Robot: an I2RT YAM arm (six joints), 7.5 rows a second.
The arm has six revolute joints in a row. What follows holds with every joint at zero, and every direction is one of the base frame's. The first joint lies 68 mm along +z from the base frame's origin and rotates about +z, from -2.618 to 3.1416 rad. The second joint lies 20 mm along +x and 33.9 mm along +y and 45.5 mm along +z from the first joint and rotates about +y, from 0 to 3.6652 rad. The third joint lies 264 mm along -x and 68.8 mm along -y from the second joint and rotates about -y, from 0 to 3.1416 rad. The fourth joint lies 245 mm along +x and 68.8 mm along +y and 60 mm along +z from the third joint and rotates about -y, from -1.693 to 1.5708 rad. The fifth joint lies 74 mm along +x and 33.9 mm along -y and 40.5 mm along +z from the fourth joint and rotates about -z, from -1.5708 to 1.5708 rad. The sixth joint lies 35.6 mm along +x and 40.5 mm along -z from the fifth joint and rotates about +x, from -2.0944 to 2.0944 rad. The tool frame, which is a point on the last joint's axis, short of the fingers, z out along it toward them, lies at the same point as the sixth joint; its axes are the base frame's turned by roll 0, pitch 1.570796 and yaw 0 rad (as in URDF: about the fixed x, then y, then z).
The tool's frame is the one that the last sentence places.
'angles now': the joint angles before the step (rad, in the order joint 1, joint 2, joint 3, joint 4, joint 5, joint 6). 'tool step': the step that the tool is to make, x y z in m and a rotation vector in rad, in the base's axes. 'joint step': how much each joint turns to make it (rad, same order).
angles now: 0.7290, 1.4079, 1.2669, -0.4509, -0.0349, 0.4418
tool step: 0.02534, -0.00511, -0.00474, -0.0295, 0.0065, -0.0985
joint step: -0.0570, 0.0653, 0.0462, -0.0047, 0.0446, 0.0084
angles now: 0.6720, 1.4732, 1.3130, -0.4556, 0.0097, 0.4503
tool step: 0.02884, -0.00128, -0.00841, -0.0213, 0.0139, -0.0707
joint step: -0.0510, 0.0886, 0.0587, 0.0059, 0.0210, 0.0046
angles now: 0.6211, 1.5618, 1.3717, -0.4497, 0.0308, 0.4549
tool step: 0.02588, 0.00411, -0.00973, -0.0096, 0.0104, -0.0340
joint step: -0.0304, 0.0922, 0.0620, 0.0161, 0.0041, 0.0006
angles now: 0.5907, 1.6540, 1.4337, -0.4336, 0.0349, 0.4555
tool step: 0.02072, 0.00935, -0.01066, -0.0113, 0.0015, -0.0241
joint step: -0.0078, 0.0876, 0.0595, 0.0204, 0.0182, 0.0032
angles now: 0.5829, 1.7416, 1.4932, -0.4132, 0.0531, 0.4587
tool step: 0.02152, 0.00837, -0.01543, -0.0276, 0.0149, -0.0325
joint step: -0.0091, 0.0961, 0.0659, 0.0024, 0.0276, 0.0030
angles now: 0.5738, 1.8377, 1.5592, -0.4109, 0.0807, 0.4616
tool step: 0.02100, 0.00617, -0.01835, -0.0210, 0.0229, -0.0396
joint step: -0.0120, 0.0949, 0.0632, -0.0001, 0.0245, 0.0139
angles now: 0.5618, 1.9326, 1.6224, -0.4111, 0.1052, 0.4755
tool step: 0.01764, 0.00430, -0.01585, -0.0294, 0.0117, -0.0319
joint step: -0.0102, 0.0811, 0.0593, -0.0038, 0.0287, 0.0006
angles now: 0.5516, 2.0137, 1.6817, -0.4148, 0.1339, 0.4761
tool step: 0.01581, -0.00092, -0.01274, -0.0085, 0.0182, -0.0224
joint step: -0.0189, 0.0641, 0.0506, -0.0070, 0.0011, 0.0040
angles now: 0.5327, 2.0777, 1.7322, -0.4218, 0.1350, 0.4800
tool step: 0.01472, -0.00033, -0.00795, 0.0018, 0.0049, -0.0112
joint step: -0.0163, 0.0567, 0.0566, -0.0031, -0.0064, -0.0007
